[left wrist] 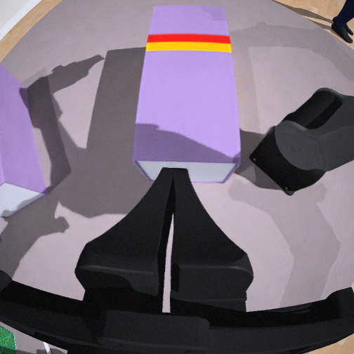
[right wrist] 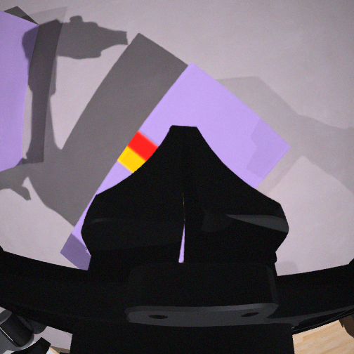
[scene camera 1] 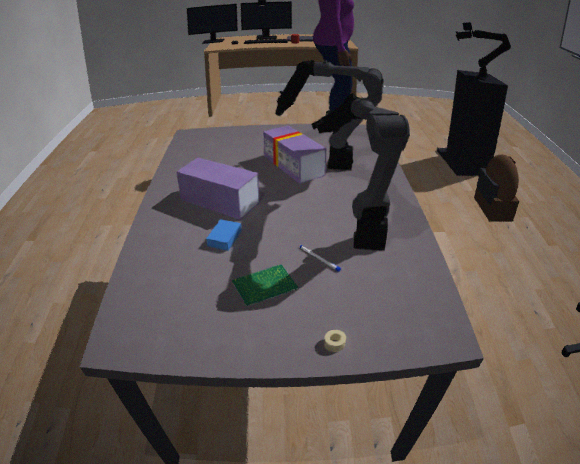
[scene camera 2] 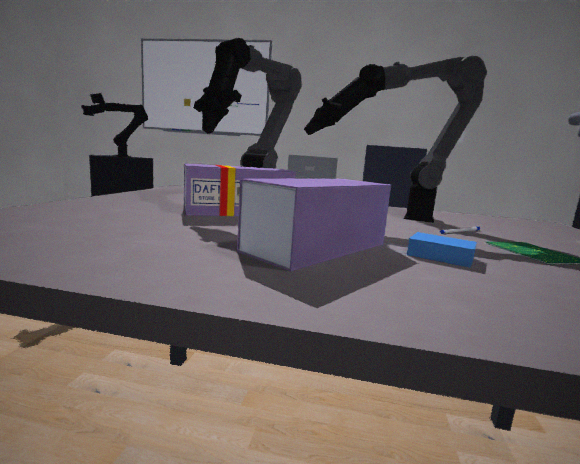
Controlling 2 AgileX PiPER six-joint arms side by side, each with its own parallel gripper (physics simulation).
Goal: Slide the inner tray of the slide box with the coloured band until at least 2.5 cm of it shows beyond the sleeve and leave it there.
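Observation:
The purple slide box with a red and yellow band (scene camera 1: 302, 144) (scene camera 2: 202, 172) (left wrist: 187, 95) (right wrist: 210, 105) lies on the table. Its pale end face (scene camera 1: 312, 166) (left wrist: 205, 172) shows at the end away from the band, and no stretch of tray shows beyond the sleeve there. My left gripper (scene camera 1: 316, 127) (scene camera 2: 307, 131) (left wrist: 174, 182) is shut and empty, above the table, pointing toward that end. My right gripper (scene camera 1: 278, 113) (scene camera 2: 208, 130) (right wrist: 182, 142) is shut and empty, high above the banded box, and hides part of it in the right wrist view.
A plain purple box (scene camera 1: 215, 182) (scene camera 2: 340, 220) (left wrist: 12, 135) (right wrist: 12, 90) lies nearby. A blue block (scene camera 1: 224, 233) (scene camera 2: 442, 250), a green sheet (scene camera 1: 265, 285) (scene camera 2: 537, 251), a pen (scene camera 1: 320, 258) (scene camera 2: 461, 230) and a tape roll (scene camera 1: 335, 347) are on the table.

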